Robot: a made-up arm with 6 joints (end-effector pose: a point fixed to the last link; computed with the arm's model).
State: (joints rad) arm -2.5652 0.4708 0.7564 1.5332 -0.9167 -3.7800
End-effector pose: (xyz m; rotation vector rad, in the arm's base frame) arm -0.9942 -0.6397 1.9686 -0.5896 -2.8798 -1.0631
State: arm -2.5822 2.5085 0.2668 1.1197 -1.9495 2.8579
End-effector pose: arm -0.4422 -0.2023 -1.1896 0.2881 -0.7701 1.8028
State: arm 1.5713 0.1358 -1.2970 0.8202 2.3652 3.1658
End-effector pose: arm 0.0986 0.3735 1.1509 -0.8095 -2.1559 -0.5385
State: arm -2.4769 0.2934 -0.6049 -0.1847 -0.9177 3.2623
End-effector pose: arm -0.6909 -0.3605 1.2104 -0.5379 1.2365 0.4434
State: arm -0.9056 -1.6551 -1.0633 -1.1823 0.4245 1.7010
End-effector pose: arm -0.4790 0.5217 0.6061 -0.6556 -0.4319 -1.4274
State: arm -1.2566 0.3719 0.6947 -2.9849 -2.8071 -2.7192
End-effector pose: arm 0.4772 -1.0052 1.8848 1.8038 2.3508 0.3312
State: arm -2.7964 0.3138 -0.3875 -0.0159 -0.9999 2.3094
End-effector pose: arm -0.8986 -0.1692 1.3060 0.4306 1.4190 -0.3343
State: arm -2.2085 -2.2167 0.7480 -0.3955 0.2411 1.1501
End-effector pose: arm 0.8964 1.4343 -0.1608 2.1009 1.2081 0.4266
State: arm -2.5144 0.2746 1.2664 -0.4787 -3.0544 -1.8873
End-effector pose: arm -0.6988 -0.3477 2.2478 -1.8546 0.3087 1.3315
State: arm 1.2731 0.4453 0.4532 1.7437 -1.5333 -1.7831
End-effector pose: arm 0.3334 1.1716 1.8097 0.1894 -0.1992 -0.2409
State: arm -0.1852 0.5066 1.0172 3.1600 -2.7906 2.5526
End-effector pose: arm 1.2157 -0.0804 1.9394 0.3498 2.8821 -0.9242
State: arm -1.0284 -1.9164 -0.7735 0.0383 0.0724 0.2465
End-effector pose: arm -0.6307 0.7660 0.6110 -0.8574 -0.9801 -1.0583
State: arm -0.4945 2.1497 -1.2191 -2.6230 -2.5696 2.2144
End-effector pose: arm 0.4932 -0.1229 -0.0413 1.5846 0.4405 -0.6688
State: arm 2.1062 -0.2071 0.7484 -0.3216 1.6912 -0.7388
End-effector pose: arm 0.0470 0.1902 2.2660 -2.5753 0.7251 -0.8344
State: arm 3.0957 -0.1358 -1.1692 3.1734 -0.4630 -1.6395
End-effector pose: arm -0.1554 -0.1378 1.2192 0.6018 1.8570 -1.9676
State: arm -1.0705 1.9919 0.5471 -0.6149 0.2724 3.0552
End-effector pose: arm 0.4751 -1.1158 -0.7283 -1.3436 1.5159 0.8021
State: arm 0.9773 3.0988 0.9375 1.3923 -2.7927 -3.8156
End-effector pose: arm -0.0827 -0.1687 -1.4740 -0.3432 -1.0002 0.0579
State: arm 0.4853 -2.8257 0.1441 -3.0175 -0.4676 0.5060
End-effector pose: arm -0.9935 -0.3614 -0.6629 0.1909 0.9031 -2.4836
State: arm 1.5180 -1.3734 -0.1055 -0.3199 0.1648 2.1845
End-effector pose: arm 0.0814 -1.0671 1.3322 -0.3952 -1.5163 -0.1573
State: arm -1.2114 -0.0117 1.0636 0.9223 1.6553 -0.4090
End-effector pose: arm -0.0146 -0.2099 2.4165 -1.9991 -1.1889 0.2480
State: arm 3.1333 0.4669 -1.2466 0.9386 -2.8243 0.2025
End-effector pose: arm -0.6187 0.0908 0.9906 -2.0084 -0.9155 -1.7370
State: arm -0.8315 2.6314 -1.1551 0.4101 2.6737 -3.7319
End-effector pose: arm -0.0352 -0.1586 -0.3446 -1.4069 1.0465 0.6309
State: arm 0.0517 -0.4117 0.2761 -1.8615 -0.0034 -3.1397
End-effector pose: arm 0.0573 0.0446 1.9849 -1.2112 -0.6229 -0.3944
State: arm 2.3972 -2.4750 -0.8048 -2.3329 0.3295 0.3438
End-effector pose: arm 0.5050 -0.6012 0.0823 -1.6567 -1.2254 -1.2793
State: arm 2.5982 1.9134 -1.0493 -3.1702 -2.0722 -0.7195
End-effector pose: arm -0.5965 0.1911 -0.0973 1.0107 2.0535 -1.0680
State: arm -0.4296 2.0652 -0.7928 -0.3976 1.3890 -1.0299
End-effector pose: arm 0.4234 -0.3409 -0.2889 0.8600 0.9880 -1.4208
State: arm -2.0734 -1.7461 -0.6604 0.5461 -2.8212 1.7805
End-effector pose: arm 0.4059 0.9954 0.8450 0.8156 1.6173 -0.4507
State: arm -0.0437 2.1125 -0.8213 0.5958 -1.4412 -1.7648
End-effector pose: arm 0.5107 -0.1424 -0.4290 1.5402 -1.8539 1.3215
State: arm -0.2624 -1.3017 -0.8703 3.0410 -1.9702 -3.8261
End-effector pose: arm -0.6320 0.3190 1.1035 0.0969 -2.3221 0.6033
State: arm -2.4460 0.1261 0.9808 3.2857 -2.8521 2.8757
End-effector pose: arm -0.3749 -0.4997 2.2562 -2.7183 -0.7458 0.9492
